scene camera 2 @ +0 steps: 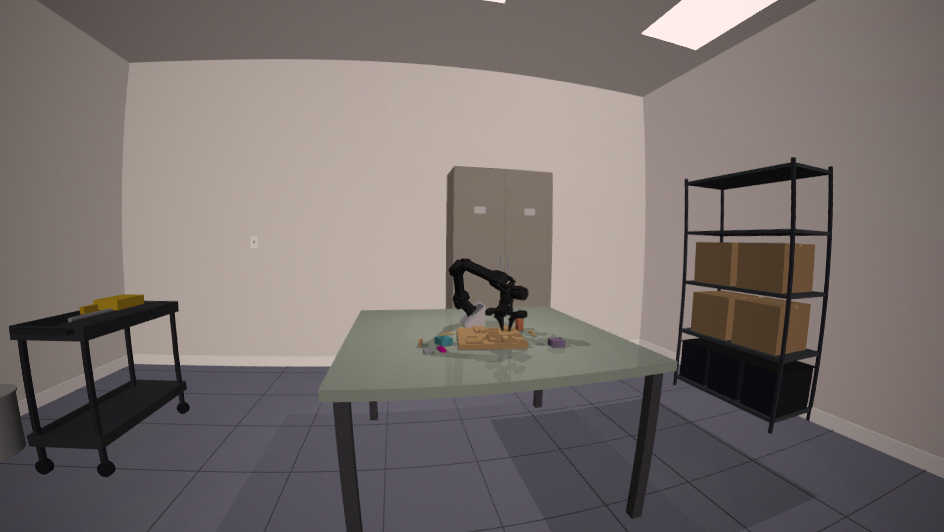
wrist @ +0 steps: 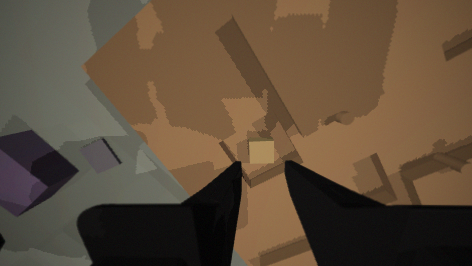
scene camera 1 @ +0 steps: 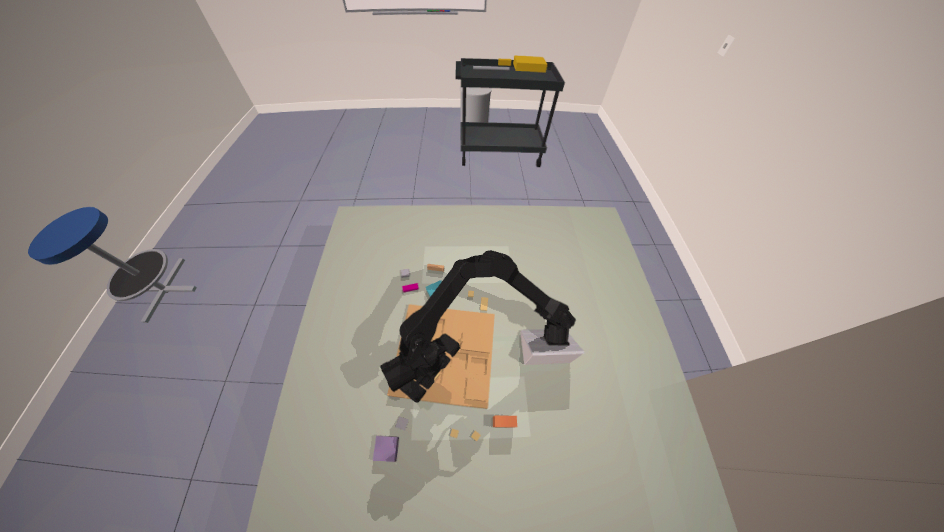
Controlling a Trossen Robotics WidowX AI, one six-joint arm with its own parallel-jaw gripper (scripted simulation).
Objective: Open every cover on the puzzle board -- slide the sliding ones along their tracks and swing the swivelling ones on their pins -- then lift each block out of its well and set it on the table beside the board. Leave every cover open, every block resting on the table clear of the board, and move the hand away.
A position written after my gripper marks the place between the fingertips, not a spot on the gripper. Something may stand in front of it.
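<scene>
You'd find my gripper (scene camera 1: pixel 433 372) in the scene view, and it's my gripper (wrist: pixel 262 167) again in the wrist one.
</scene>
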